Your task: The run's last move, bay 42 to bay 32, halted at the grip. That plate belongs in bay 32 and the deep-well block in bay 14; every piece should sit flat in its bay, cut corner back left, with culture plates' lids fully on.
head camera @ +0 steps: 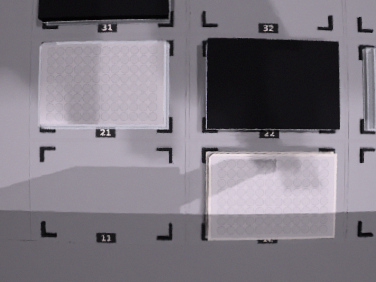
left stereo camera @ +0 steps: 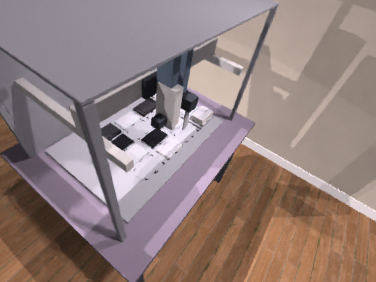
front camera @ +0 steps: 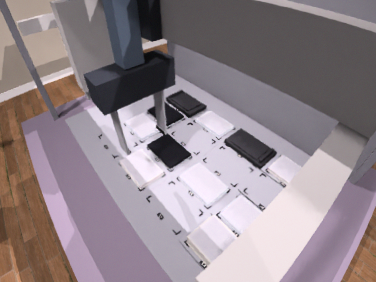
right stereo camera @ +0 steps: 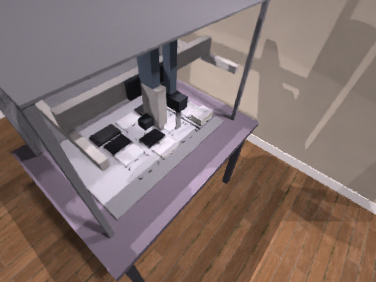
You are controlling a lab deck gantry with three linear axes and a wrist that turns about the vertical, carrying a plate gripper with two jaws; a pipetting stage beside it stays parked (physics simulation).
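Note:
My gripper is open and empty. Its two jaws hang apart above the front of the deck; their height is hard to judge. The white plate of bay 42 lies in the back row, apart from the jaws. Bay 32 holds no plate; its front corner marks and label show in the head view. A thick cream block stands at the near right end in the front view, seemingly the deep-well block in bay 14; its seating and cut corner cannot be made out.
A black plate is in bay 22, a cream-edged plate in bay 12, a white plate in bay 21. Black pieces flank bay 42. The pale pipetting stage stands beside the gripper.

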